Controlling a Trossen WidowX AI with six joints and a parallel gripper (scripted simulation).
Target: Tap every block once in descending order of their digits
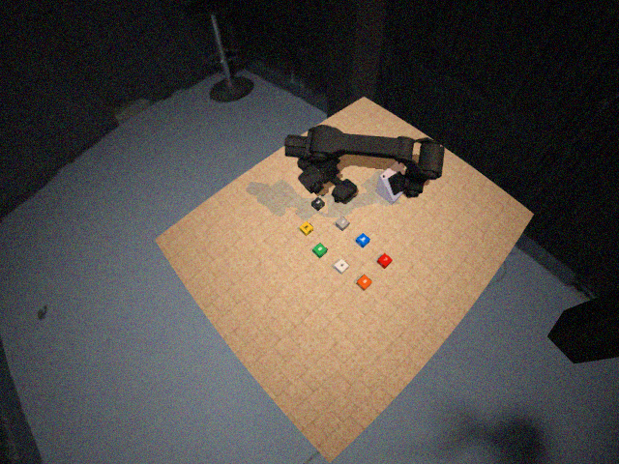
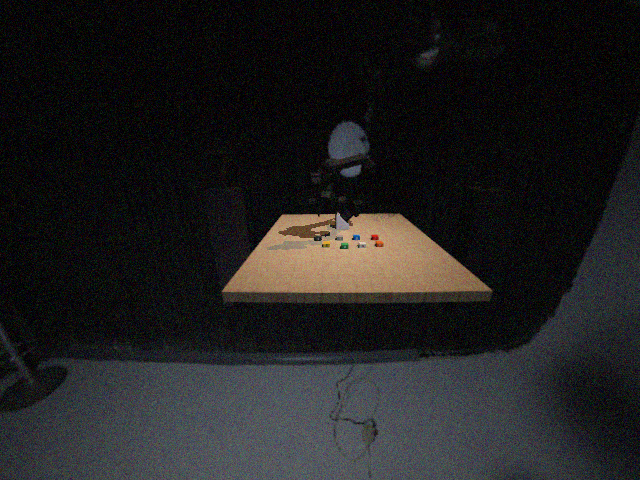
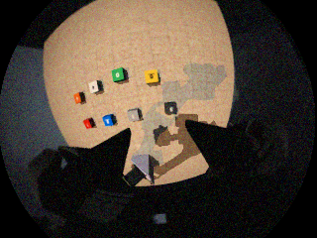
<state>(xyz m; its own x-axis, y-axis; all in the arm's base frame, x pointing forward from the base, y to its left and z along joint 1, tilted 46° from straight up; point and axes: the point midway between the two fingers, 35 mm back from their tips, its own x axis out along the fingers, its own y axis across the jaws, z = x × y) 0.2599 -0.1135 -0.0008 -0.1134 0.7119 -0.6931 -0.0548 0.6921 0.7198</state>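
My gripper tip is now 15 cm to the right of the blue block, 11 cm above it and 3 cm past it. The rest, counted from my gripper tip: dark grey block 11 cm below, 5 cm to the right; yellow block 11 cm below, 9 cm ahead; green block 11 cm below, 10 cm ahead, 9 cm to the left.
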